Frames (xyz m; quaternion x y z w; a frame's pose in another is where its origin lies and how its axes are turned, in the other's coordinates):
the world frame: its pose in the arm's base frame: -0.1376 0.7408 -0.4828 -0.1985 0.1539 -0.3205 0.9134
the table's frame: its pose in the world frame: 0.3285 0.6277 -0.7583 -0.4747 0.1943 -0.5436 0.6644
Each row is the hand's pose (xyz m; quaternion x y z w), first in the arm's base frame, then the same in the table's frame.
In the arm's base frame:
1: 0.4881 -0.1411 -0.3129 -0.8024 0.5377 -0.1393 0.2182
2: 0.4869 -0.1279 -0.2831 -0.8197 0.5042 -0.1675 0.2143
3: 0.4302 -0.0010 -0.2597 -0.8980 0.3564 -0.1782 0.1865
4: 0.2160 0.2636 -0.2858 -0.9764 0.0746 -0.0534 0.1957
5: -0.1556 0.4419 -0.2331 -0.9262 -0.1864 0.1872 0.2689
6: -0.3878 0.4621 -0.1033 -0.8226 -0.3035 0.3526 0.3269
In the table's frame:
1: 1.3827 -0.3732 0.5459 -0.4373 -0.3646 0.1599 0.8064
2: 1.3900 -0.4050 0.5467 -0.4131 -0.3688 0.1233 0.8235
3: 1.3096 -0.5019 0.4833 -0.3504 -0.4520 -0.0109 0.8202
4: 1.1093 -0.6475 0.2483 -0.2194 -0.6680 -0.1569 0.6935
5: 1.0434 -0.8100 -0.1284 -0.0628 -0.8796 -0.1702 0.4398
6: 1.1322 -0.9343 -0.3471 0.0287 -0.9616 -0.1152 0.2473

